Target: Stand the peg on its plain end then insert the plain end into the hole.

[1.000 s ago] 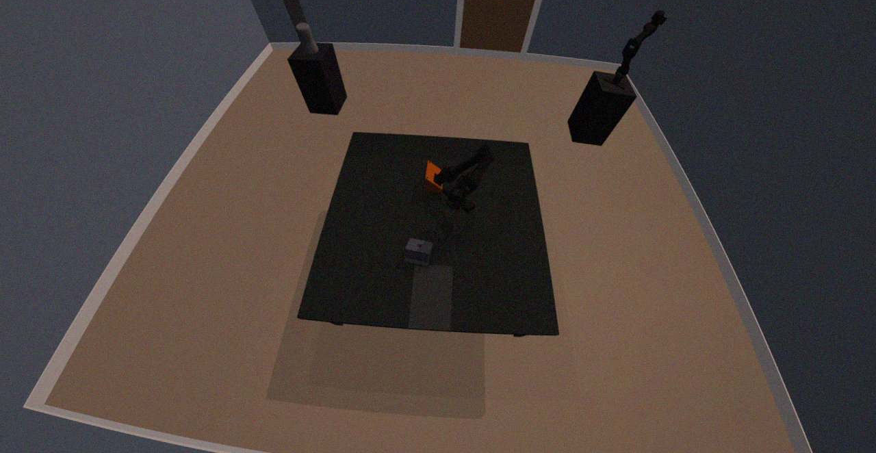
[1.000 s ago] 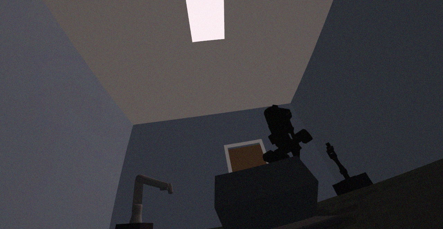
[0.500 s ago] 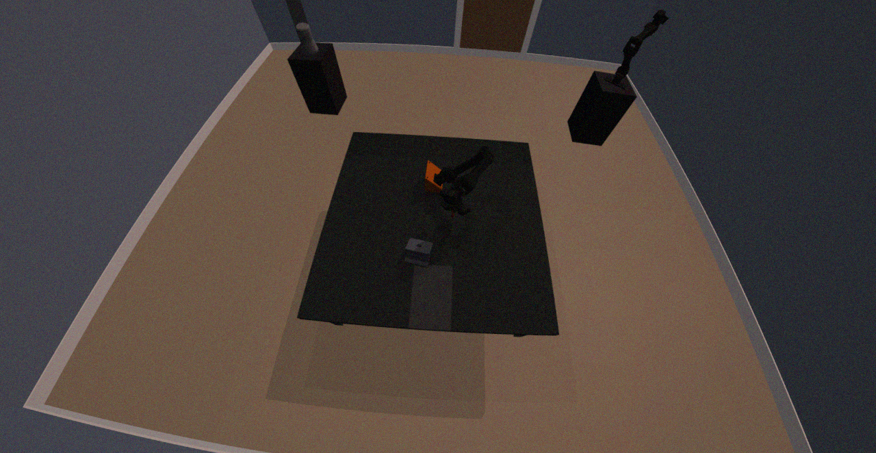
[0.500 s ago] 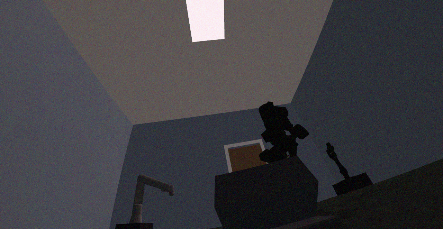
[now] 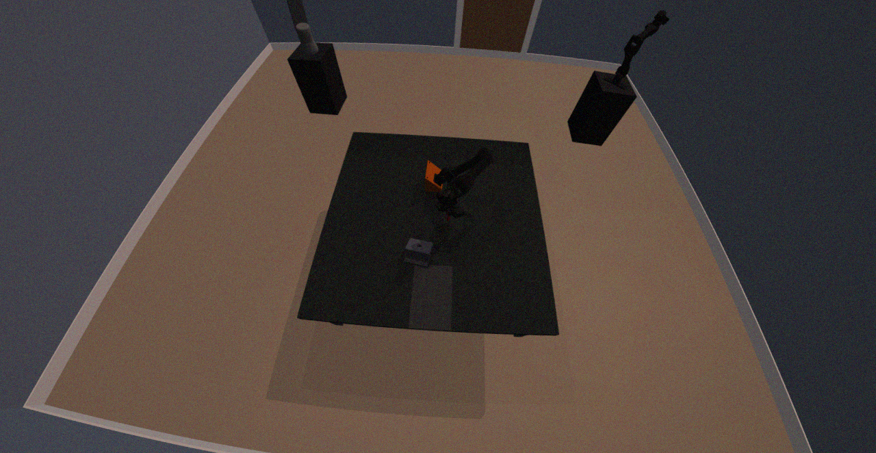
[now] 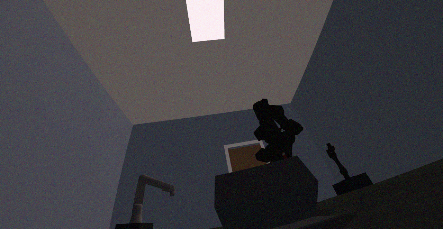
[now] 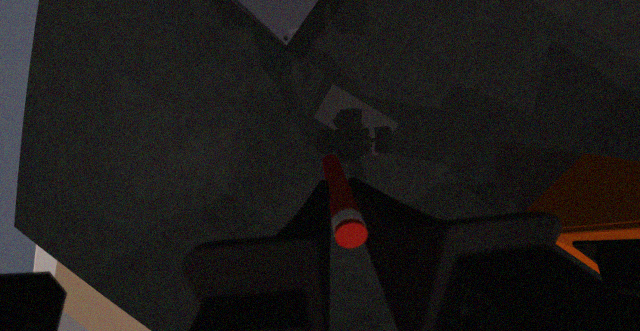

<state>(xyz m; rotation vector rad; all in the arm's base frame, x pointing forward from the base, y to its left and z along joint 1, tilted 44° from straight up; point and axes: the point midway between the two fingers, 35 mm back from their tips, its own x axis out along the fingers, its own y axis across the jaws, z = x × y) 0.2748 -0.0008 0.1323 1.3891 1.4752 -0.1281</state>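
The grey sloped panel is 18 cm ahead of my gripper tip, 14 cm to the right of it and 10 cm below it. The rest, counted from my gripper tip: red peg: 2 cm above, 1 cm behind.
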